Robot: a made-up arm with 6 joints. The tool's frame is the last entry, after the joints.
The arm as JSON. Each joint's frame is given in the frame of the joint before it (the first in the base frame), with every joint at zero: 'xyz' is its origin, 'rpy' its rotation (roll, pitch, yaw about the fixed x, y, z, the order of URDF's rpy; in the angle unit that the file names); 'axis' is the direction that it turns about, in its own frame. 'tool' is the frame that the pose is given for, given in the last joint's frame.
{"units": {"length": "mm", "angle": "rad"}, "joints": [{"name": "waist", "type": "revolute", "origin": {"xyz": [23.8, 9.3, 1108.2], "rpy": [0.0, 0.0, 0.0]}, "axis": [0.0, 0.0, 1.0]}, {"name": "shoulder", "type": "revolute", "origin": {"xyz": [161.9, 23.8, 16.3], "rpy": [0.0, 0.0, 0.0]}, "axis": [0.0, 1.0, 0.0]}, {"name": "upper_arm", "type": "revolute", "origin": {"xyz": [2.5, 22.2, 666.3], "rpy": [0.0, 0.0, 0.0]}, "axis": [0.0, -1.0, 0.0]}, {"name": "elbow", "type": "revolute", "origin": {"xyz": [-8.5, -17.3, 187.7], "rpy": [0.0, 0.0, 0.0]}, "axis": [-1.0, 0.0, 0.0]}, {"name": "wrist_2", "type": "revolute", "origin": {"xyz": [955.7, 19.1, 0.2], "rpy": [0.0, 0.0, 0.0]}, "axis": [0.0, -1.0, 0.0]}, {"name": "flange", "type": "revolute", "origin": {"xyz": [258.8, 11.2, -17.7], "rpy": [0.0, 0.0, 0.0]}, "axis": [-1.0, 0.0, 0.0]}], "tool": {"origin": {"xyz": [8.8, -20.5, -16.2], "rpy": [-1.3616, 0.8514, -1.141]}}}
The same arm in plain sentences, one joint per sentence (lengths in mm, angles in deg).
The arm has six revolute joints in a row. What follows holds with every joint at zero, and every direction is one of the base frame's. Joint 1 lies 23.8 mm along +x and 9.3 mm along +y and 1108.2 mm along +z from the base frame's origin and rotates about +z. Joint 2 lies 161.9 mm along +x and 23.8 mm along +y and 16.3 mm along +z from joint 1 and rotates about +y. Joint 3 lies 2.5 mm along +x and 22.2 mm along +y and 666.3 mm along +z from joint 2 and rotates about -y. Joint 4 lies 8.5 mm along -x and 17.3 mm along -y and 187.7 mm along +z from joint 3 and rotates about -x. Joint 5 lies 955.7 mm along +x and 19.1 mm along +y and 0.2 mm along +z from joint 4 and rotates about -y. Joint 6 lies 258.8 mm along +x and 11.2 mm along +y and 17.7 mm along -z from joint 5 and rotates about -x. The tool frame, which is the frame that the pose is given for, lies 8.8 mm along +x and 20.5 mm along -y and 16.2 mm along -z from joint 6; its axes are the base frame's turned by roll -78.01, pitch 48.78 and yaw -65.37 deg (as in URDF: about the fixed x, then y, then z).
